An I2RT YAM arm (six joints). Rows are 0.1 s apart.
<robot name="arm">
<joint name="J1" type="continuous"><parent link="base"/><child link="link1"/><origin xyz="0.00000 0.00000 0.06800" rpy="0.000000 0.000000 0.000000"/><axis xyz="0 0 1"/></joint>
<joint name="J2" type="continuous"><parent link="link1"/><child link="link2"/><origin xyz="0.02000 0.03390 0.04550" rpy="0.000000 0.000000 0.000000"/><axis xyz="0 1 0"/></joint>
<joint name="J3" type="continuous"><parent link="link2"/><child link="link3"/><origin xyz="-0.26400 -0.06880 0.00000" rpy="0.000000 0.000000 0.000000"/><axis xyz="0 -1 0"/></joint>
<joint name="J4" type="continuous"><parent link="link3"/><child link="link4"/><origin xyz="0.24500 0.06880 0.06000" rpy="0.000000 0.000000 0.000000"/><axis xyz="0 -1 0"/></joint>
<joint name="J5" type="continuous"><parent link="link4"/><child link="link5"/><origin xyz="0.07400 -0.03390 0.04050" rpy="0.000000 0.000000 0.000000"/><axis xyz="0 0 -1"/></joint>
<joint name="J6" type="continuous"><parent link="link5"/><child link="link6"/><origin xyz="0.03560 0.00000 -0.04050" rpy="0.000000 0.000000 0.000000"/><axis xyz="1 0 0"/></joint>
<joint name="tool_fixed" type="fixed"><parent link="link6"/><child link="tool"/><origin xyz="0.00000 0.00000 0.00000" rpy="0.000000 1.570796 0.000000"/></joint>
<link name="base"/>
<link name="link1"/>
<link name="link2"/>
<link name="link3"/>
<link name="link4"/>
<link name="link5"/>
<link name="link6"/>
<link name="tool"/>
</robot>
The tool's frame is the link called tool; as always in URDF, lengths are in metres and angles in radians. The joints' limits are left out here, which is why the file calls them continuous.
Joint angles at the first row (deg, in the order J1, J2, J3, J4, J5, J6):
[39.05, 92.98, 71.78, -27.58, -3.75, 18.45]
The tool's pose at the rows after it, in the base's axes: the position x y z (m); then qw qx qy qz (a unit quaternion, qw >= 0):
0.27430 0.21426 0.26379 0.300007 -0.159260 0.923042 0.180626
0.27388 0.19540 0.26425 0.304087 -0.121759 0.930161 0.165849
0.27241 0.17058 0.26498 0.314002 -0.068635 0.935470 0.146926
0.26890 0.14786 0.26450 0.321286 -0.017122 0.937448 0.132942
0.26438 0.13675 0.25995 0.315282 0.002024 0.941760 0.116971
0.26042 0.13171 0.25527 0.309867 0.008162 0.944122 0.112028
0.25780 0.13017 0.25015 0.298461 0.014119 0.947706 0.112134
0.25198 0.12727 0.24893 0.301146 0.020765 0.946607 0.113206
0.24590 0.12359 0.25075 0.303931 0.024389 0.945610 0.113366
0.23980 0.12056 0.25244 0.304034 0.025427 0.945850 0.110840
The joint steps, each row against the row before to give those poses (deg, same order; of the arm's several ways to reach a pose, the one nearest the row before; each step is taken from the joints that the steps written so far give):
[-1.26, -1.70, -1.30, -0.67, 1.75, 0.51]
[-2.33, -2.42, -2.19, -0.65, 1.61, 1.73]
[-3.19, -3.30, -2.96, -0.34, 2.34, 2.47]
[-3.03, -3.20, -2.97, -0.20, 1.77, 2.61]
[-1.31, -1.49, -1.89, -1.11, 1.15, 0.68]
[-0.49, -0.92, -1.60, -0.16, 0.13, 0.25]
[-0.08, -0.14, -0.95, -0.46, -0.40, 0.83]
[0.06, -1.54, -1.60, 0.38, 0.31, 0.74]
[-0.07, -1.77, -1.03, -0.44, 0.21, 0.29]
[0.06, -1.58, -0.75, -0.97, 0.33, 0.09]

